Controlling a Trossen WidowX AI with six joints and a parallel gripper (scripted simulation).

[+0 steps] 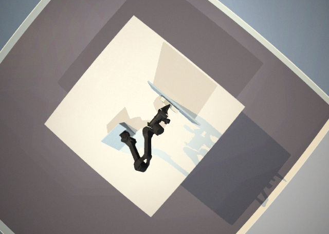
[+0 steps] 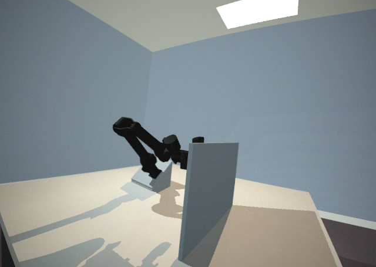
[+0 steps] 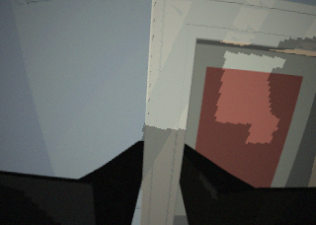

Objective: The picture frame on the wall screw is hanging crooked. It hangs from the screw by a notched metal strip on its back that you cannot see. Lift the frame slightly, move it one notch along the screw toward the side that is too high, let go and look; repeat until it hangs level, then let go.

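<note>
My gripper tip is 1 cm to the right of the picture frame and 5 cm above it. Round my gripper tip: grey-blue wall panel (2 cm ahead, 1 cm to the right, 8 cm below).
</note>
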